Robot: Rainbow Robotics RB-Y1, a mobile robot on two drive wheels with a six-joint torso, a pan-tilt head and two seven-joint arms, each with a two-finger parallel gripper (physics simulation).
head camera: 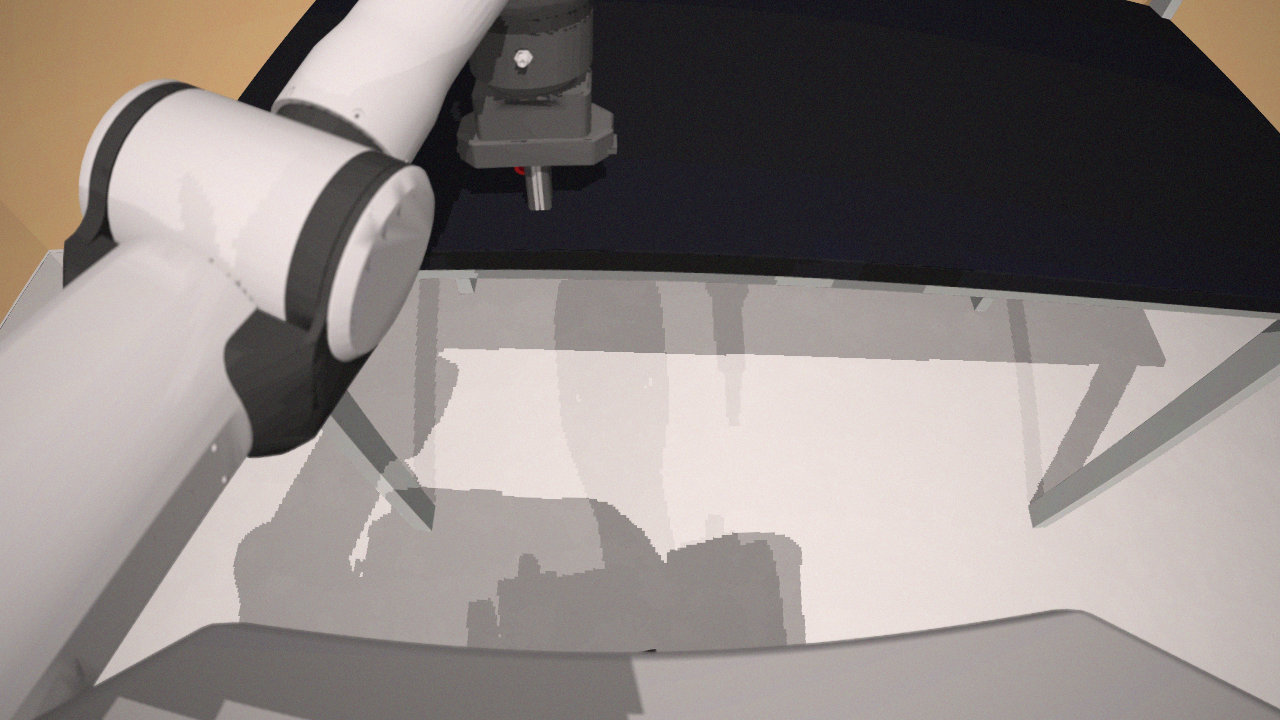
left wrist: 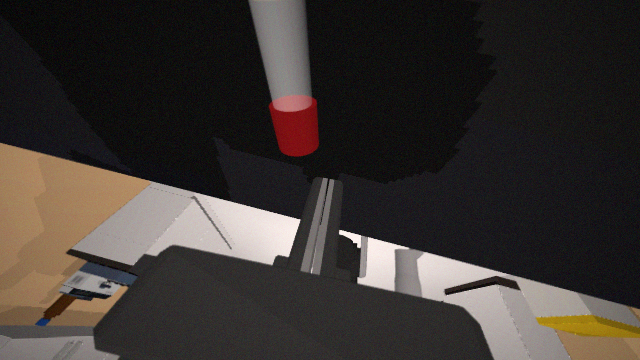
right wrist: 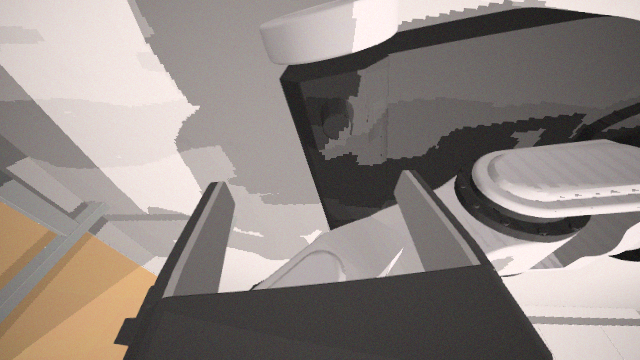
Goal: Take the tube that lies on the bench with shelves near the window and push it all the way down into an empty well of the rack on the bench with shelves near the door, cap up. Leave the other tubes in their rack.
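Frame: origin at the robot's base, x ahead, y left, z up, level; centimetres.
Seen in the pictures: left gripper, fingertip midpoint: [head camera: 540, 203] [left wrist: 327, 188]; right gripper, fingertip midpoint: [right wrist: 316, 187].
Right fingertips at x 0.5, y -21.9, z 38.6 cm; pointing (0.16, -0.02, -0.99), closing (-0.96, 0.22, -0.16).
A point is followed by its place in that frame.
The tube [left wrist: 286, 55] @(x 54.2, y -3.2, z 93.1 cm) with a red cap [left wrist: 296, 127] @(x 52.0, y -3.1, z 93.3 cm) lies on the dark bench top [left wrist: 525, 200] @(x 46.8, y -13.9, z 91.4 cm) [head camera: 895, 161] @(x 46.2, y -37.9, z 91.4 cm). In the head camera a small bit of the red cap [head camera: 520, 170] @(x 50.6, y -2.1, z 92.1 cm) shows beside the left fingers, and the gripper body hides the rest. My left gripper [head camera: 538, 207] @(x 46.6, y -3.4, z 91.4 cm) [left wrist: 327, 188] @(x 46.6, y -3.4, z 91.4 cm) is shut with its fingers together and nothing between them. In the left wrist view its fingertips appear just below the cap end, and the cap is not between them. My right gripper [right wrist: 316, 187] @(x 0.5, y -21.9, z 38.7 cm) is open and empty, away from the bench top. The rack does not show.
The bench's front edge [head camera: 805, 264] @(x 35.7, y -23.3, z 90.7 cm) runs across the head view, with grey bench legs [head camera: 1154, 425] @(x 21.9, y -103.7, z 46.3 cm) below it. The robot's white left arm [head camera: 205, 205] @(x 23.4, y 9.1, z 116.5 cm) reaches over the bench's left part. In the right wrist view the robot's dark base [right wrist: 450, 75] @(x -15.9, y -18.5, z 16.9 cm) and white body parts lie beyond the fingers.
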